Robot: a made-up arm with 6 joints.
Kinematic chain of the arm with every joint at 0, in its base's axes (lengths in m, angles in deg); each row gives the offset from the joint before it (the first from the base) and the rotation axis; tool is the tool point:
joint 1: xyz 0 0 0.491 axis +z
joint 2: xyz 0.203 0 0 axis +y
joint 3: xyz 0 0 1.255 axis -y
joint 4: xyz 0 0 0.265 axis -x
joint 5: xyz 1.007 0 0 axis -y
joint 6: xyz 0.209 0 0 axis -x
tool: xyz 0 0 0
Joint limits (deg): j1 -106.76..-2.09 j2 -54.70..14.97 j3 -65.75..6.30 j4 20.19..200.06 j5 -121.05..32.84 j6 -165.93..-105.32
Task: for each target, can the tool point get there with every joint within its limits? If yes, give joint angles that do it. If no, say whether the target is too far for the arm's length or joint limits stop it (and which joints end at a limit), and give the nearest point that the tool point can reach.
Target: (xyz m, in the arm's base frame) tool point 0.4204 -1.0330 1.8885
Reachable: yes | joints -60.87 -13.00 -20.39 114.15 -45.33 -123.30
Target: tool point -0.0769 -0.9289 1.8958
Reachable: yes | joints -95.37 -23.05 -28.34 186.15 -27.65 -120.32
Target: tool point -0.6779 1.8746 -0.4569
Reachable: no: joint limits stop it (at a limit: joint 1, joint 2, joint 3, joint 5) | nearest point -0.1096 -0.0530 1.1518 | short by 2.574 m
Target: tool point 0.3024 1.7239 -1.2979
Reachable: no: joint limits stop it (at a limit: joint 1, joint 2, joint 3, joint 5) | nearest point 0.9251 0.0637 0.5697 | short by 2.575 m
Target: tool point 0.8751 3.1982 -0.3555
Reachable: no: too far | nearest point 0.9702 0.0773 0.5769 | short by 3.259 m
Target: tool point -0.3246 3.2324 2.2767
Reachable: no: too far | nearest point -0.0773 0.7699 2.2294 | short by 2.475 m
